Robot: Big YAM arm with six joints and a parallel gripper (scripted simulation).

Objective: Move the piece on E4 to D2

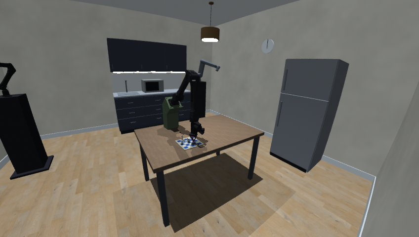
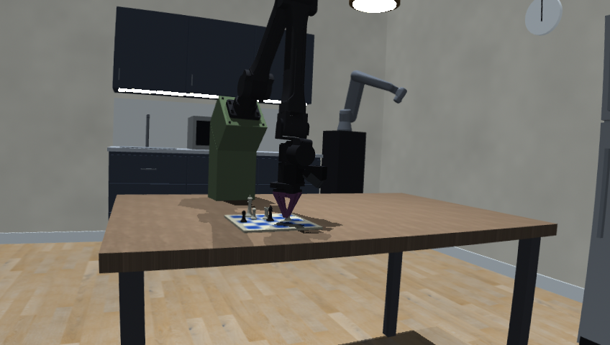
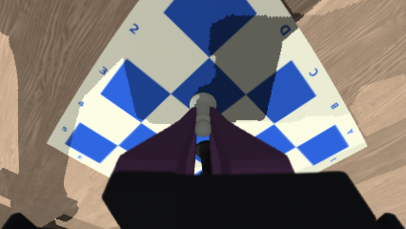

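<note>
Right now the chessboard is 30 mm to the right of my hand, 30 mm behind it and 20 mm below it. Round my hand: tall white piece: 110 mm behind, 70 mm to the right, 10 mm above.
</note>
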